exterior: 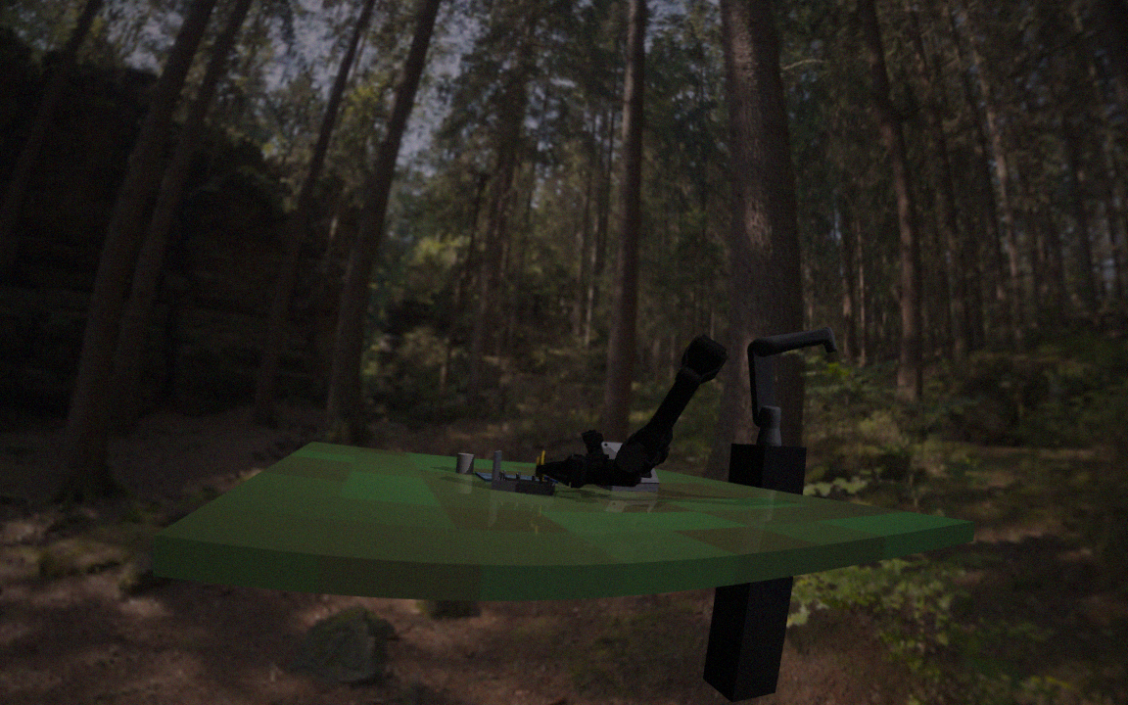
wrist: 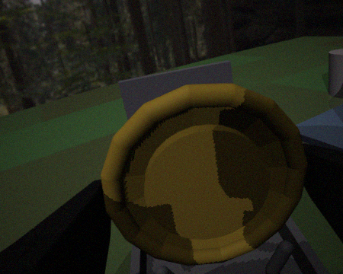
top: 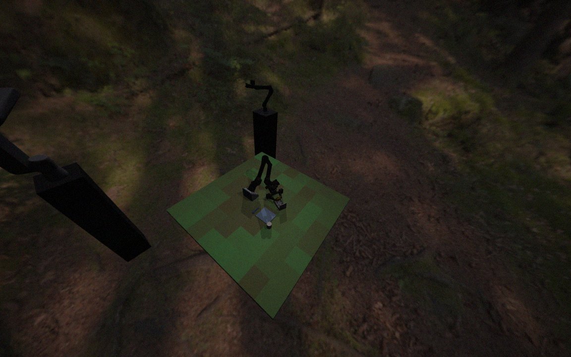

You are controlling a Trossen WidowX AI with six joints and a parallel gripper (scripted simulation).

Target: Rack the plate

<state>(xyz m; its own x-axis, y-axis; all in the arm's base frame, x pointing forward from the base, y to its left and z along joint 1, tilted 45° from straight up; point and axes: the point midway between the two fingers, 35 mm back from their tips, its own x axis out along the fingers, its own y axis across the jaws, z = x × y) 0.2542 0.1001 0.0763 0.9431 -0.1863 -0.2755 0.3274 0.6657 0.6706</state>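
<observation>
Now: gripper tip 1 cm past the yellow plate. Round my gripper tip: blue mat 20 cm to the right, 5 cm below, 2 cm ahead; small cup 26 cm to the right, 12 cm ahead, 3 cm below; dish rack 3 cm below, 2 cm ahead, 1 cm to the right.
</observation>
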